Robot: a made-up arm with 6 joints. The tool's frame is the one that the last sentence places.
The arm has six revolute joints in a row. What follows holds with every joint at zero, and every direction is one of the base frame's.
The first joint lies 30 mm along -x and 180 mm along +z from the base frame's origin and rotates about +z.
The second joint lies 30 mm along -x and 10 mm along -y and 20 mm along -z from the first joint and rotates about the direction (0.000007, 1, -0.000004).
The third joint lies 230 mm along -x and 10 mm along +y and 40 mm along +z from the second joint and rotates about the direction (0.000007, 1, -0.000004).
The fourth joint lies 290 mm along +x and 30 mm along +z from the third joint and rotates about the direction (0.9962, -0.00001, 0.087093).
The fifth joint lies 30 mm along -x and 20 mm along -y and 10 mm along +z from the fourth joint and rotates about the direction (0.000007, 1, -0.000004).
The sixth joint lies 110 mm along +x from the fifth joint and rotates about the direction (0.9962, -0.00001, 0.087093).
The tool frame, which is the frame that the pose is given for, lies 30 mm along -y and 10 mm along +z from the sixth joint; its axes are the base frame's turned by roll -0.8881, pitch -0.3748 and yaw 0.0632 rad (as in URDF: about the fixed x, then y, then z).
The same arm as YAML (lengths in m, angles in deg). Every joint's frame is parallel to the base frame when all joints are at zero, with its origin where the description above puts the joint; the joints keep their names.
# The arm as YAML. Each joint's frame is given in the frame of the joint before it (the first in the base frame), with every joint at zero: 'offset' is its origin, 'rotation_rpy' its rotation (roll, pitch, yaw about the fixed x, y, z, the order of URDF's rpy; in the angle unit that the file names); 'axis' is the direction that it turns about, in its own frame. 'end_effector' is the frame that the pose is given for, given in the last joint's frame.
length_unit: m
angle_unit: deg
chain:
  - id: joint 1
    offset: [-0.03, 0.0, 0.18]
    rotation_rpy: [0.0, 0.0, 0.0]
    axis: "+z"
  - id: joint 2
    offset: [-0.03, -0.01, -0.02]
    rotation_rpy: [0.0, 0.0, 0.0]
    axis: "+y"
  - id: joint 3
    offset: [-0.23, 0.01, 0.04]
    rotation_rpy: [0.0, 0.0, 0.0]
    axis: "+y"
  - id: joint 4
    offset: [0.29, 0.0, 0.03]
    rotation_rpy: [0.0, 0.0, 0.0]
    axis: [0.9962, 0.0, 0.0871]
  - id: joint 5
    offset: [-0.03, -0.02, 0.01]
    rotation_rpy: [0.0, 0.0, 0.0]
    axis: "+y"
  - id: joint 6
    offset: [0.11, 0.0, 0.0]
    rotation_rpy: [0.0, 0.0, 0.0]
    axis: [0.9962, 0.0, 0.0871]
end_effector:
  offset: [0.0, -0.03, 0.01]
  rotation_rpy: [-50.88, -21.47, 3.62]

